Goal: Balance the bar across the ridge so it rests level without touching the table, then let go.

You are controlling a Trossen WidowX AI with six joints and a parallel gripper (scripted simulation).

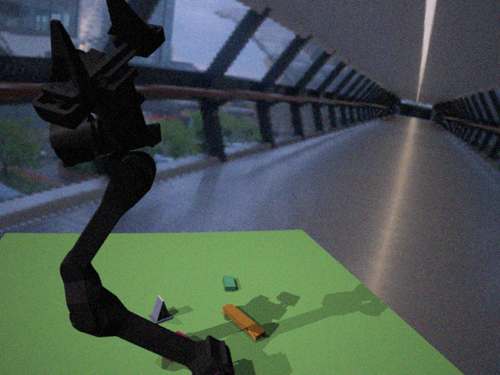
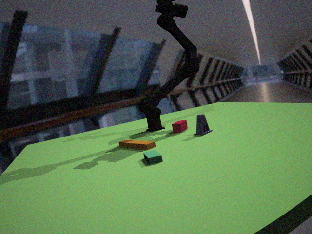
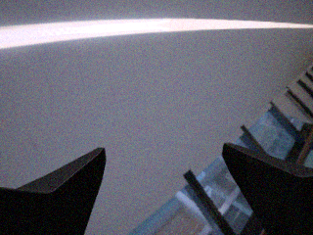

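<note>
My gripper tip is 320 mm short of the orange bar, 350 mm to the left of it and 680 mm above it. From my gripper tip the other things lie so: red block: 240 mm ahead, 150 mm to the right, 670 mm below; then teal block: 510 mm ahead, 370 mm to the right, 680 mm below.
</note>
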